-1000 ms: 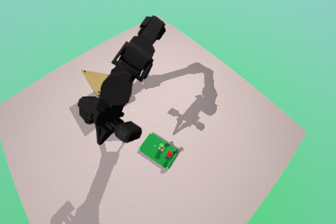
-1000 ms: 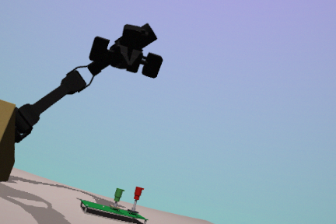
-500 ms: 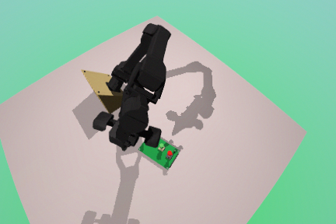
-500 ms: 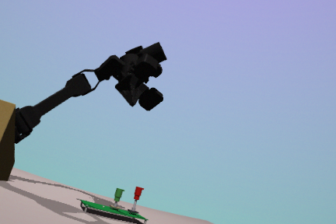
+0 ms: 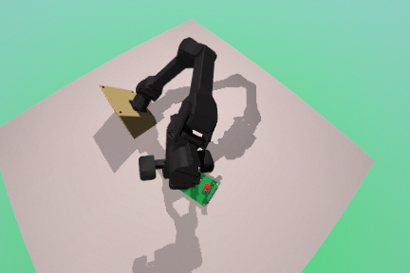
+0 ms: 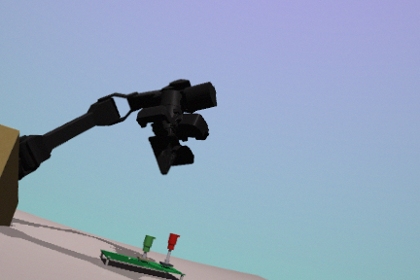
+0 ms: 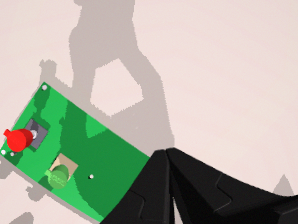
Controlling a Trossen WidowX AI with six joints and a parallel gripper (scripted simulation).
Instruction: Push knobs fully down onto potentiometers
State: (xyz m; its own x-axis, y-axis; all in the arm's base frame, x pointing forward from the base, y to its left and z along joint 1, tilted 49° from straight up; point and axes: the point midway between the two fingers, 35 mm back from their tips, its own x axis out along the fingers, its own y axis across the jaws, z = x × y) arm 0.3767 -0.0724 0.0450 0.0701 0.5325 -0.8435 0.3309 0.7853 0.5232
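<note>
The green knob lies 80 mm to the left of my gripper tip and 140 mm below it. Round my gripper tip: red knob (50 mm ahead, 90 mm to the left, 120 mm below).
</note>
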